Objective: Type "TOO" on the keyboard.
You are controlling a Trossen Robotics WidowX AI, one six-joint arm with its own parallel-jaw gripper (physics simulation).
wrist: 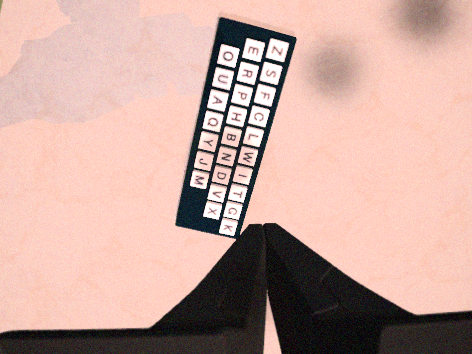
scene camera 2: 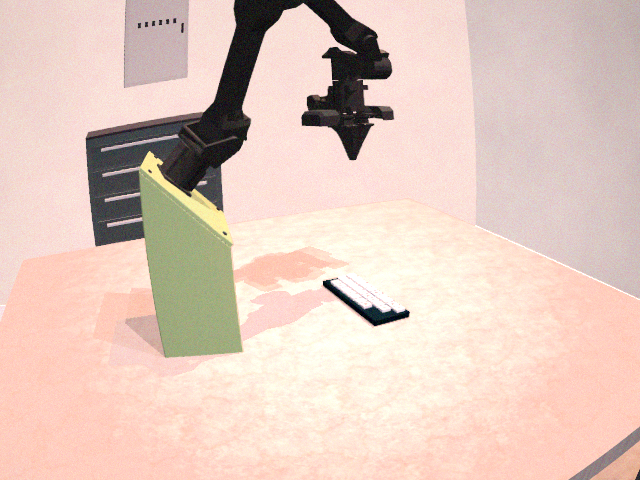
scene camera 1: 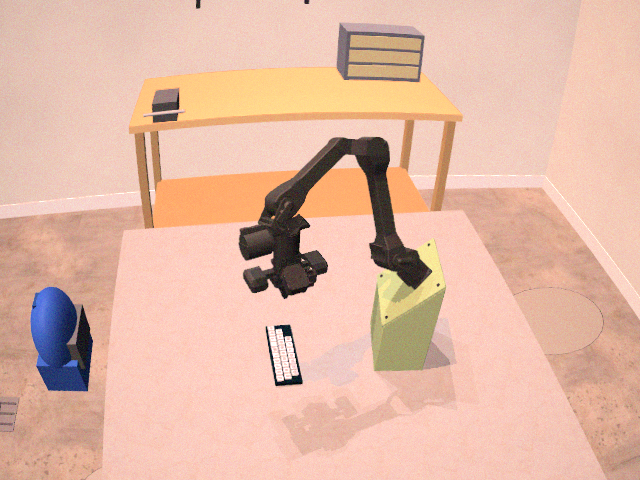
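Seen in the pictures: gripper, fingertip midpoint: (wrist: 262, 236) (scene camera 2: 352, 160) (scene camera 1: 284, 297); arm's base at its link origin: (scene camera 2: 172, 180) (scene camera 1: 418, 275).
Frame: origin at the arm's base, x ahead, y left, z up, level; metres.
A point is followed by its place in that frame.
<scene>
A small dark keyboard (scene camera 1: 284, 355) @[x 0.313, y -0.112, z -0.255 m] (scene camera 2: 366, 300) @[x 0.287, y -0.153, z -0.253 m] (wrist: 225, 135) @[x 0.307, y -0.118, z -0.253 m] with white letter keys in three rows lies flat on the table. In the wrist view the T key (wrist: 236, 193) @[x 0.312, y -0.180, z -0.253 m] is near the lower end of the right row, between I and G, and the O key (wrist: 228, 56) @[x 0.317, y -0.045, z -0.253 m] is at the top of the left row. My gripper (scene camera 2: 353, 157) @[x 0.328, y -0.086, z -0.011 m] (wrist: 262, 236) @[x 0.328, y -0.086, z -0.011 m] is shut and empty, pointing down. It hangs high above the table; in the wrist view its tips show just right of the K key (wrist: 228, 227) @[x 0.300, y -0.220, z -0.253 m]. In scene camera 1 the fingertips are hidden.
A green slanted pedestal (scene camera 1: 404, 330) @[x 0.070, y 0.066, z -0.106 m] (scene camera 2: 193, 289) @[x -0.032, y -0.097, z -0.153 m] carries the arm's base and stands on the table (scene camera 1: 170, 310) @[x 0.543, y -0.424, z -0.271 m] (scene camera 2: 310, 403) @[x -0.001, y -0.319, z -0.271 m] beside the keyboard. A wooden bench (scene camera 1: 258, 95) with a drawer box (scene camera 1: 383, 55) stands behind. A blue object (scene camera 1: 54, 330) is left of the table.
</scene>
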